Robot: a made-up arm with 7 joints. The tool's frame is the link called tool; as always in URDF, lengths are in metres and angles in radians. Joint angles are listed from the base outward. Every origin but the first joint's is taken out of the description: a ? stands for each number. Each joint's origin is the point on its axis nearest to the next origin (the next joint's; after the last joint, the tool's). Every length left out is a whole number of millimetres.
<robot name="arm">
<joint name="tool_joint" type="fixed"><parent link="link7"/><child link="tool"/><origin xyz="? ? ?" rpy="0 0 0"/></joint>
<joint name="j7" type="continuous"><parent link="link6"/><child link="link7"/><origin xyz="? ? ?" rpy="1.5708 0 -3.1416"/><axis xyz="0 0 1"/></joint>
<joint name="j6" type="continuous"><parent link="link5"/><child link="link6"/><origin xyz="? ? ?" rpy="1.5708 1.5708 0"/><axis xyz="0 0 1"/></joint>
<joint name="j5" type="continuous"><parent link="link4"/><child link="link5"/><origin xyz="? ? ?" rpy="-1.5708 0 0"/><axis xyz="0 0 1"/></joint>
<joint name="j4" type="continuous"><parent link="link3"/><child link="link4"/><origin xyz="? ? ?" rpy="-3.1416 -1.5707 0"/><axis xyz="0 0 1"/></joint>
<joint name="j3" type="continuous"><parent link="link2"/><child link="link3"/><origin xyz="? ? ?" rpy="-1.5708 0 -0.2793"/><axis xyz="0 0 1"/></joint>
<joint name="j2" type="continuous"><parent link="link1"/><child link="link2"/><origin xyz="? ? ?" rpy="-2.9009 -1.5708 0"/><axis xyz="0 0 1"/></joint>
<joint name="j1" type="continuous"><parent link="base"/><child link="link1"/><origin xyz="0.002 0.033 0.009" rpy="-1.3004 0.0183 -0.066"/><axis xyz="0 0 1"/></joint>
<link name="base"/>
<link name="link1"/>
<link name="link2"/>
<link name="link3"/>
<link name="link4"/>
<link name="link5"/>
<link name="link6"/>
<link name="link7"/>
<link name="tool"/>
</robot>
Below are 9 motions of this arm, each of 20 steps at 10 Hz.
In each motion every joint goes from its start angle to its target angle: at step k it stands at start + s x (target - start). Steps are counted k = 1, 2, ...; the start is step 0. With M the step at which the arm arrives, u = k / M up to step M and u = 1 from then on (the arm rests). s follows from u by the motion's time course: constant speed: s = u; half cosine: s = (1 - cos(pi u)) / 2; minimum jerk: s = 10 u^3 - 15 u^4 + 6 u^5.
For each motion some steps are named. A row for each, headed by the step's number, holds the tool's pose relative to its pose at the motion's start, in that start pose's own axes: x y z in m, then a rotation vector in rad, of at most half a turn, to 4 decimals.
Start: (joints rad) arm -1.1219 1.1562 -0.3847 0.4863 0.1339 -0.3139 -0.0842
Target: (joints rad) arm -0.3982 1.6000 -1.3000 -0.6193 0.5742 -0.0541 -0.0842
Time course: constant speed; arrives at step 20
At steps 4, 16, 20:
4: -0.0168 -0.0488 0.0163 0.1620 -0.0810 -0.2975
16: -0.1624 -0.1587 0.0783 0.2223 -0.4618 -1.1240
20: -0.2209 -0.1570 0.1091 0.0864 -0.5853 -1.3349

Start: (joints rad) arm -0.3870 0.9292 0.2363 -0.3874 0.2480 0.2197 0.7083
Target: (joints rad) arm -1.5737 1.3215 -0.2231 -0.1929 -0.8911 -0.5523 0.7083
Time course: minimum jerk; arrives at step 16
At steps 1, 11, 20:
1: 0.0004 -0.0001 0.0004 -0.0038 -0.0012 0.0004
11: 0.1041 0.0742 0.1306 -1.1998 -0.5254 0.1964
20: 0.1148 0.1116 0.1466 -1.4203 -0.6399 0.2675

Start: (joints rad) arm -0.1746 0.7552 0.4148 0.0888 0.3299 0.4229 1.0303
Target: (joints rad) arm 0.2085 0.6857 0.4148 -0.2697 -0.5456 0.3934 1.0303
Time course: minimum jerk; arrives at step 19
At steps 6, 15, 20:
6: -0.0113 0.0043 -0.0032 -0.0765 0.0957 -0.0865
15: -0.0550 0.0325 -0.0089 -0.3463 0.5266 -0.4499
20: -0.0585 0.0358 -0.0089 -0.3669 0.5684 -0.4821

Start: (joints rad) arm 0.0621 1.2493 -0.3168 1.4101 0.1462 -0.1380 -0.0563
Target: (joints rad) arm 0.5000 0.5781 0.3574 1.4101 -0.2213 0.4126 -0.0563
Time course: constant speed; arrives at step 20
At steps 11, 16, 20:
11: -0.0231 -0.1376 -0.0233 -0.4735 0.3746 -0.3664
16: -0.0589 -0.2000 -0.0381 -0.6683 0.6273 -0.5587
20: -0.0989 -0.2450 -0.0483 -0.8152 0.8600 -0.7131

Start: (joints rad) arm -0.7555 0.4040 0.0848 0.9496 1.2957 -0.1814 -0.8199
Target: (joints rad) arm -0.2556 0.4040 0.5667 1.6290 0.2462 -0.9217 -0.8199
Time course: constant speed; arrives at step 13
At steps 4, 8, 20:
4: 0.0289 -0.0714 -0.0214 -0.3370 -0.3495 -0.1567
8: 0.0351 -0.1433 -0.0392 -0.7470 -0.5979 -0.1355
20: 0.0153 -0.2339 -0.0589 -1.2749 -0.6659 0.1198

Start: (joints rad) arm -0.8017 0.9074 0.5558 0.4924 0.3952 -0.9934 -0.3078
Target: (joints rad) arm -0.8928 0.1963 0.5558 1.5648 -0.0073 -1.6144 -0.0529
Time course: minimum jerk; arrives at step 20
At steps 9, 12, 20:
9: -0.0305 -0.0956 -0.0014 -0.4985 0.1142 0.2931
12: -0.0464 -0.1594 0.0289 -0.7917 0.2534 0.4883
20: -0.0597 -0.2171 0.0907 -1.0719 0.4800 0.6658

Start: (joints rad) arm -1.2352 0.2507 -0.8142 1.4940 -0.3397 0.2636 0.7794
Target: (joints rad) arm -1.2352 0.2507 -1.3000 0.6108 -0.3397 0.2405 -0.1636
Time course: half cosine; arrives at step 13
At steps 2, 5, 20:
2: -0.0034 -0.0016 0.0090 -0.0096 -0.0568 -0.0657
5: -0.0278 -0.0094 0.0460 -0.0085 -0.3221 -0.3850
20: -0.1358 -0.0259 0.0891 0.3191 -0.9493 -1.2661

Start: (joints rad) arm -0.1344 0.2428 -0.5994 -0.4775 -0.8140 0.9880 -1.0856
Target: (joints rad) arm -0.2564 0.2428 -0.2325 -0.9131 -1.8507 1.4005 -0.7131
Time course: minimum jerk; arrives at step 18
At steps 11, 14, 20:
11: 0.0176 -0.0721 0.0337 0.0482 0.0030 -0.3404
14: 0.0213 -0.0988 0.0341 0.0846 0.0972 -0.4461
20: 0.0221 -0.1079 0.0329 0.0999 0.1386 -0.4797

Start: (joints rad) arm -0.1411 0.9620 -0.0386 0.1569 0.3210 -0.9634 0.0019
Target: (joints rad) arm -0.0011 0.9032 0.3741 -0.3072 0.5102 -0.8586 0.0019
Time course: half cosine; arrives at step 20
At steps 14, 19, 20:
14: 0.0034 0.0436 0.0351 0.3480 -0.0698 0.1135
19: 0.0022 0.0535 0.0458 0.4487 -0.0757 0.1342
20: 0.0022 0.0538 0.0461 0.4518 -0.0758 0.1347

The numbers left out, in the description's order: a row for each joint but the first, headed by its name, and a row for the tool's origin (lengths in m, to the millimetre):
tool: 0 0 0
j7: -0.066 0 0
j6: 0 0 0
j5: -0.009 0.127 0
j4: 0.002 -0.013 0
j3: -0.038 -0.152 0
j2: -0.004 0.011 0

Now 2 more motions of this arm.
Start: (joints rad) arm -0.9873 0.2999 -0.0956 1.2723 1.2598 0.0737 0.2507
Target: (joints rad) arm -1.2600 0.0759 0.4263 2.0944 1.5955 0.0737 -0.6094
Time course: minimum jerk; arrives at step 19
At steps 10, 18, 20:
10: -0.0205 -0.0363 0.0332 -0.0851 -0.0409 -0.7984
18: -0.0613 -0.0543 0.0880 -0.0556 -0.2703 -1.4633
20: -0.0615 -0.0543 0.0882 -0.0553 -0.2712 -1.4652

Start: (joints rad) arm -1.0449 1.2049 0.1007 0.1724 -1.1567 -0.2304 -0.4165
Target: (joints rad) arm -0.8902 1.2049 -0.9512 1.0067 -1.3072 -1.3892 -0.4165
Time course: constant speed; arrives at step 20
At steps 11, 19, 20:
11: -0.0801 0.0108 -0.0784 0.1954 0.2060 0.1138
19: -0.1460 0.0083 -0.0830 0.4833 0.3473 -0.0328
20: -0.1528 0.0074 -0.0810 0.5199 0.3605 -0.0695

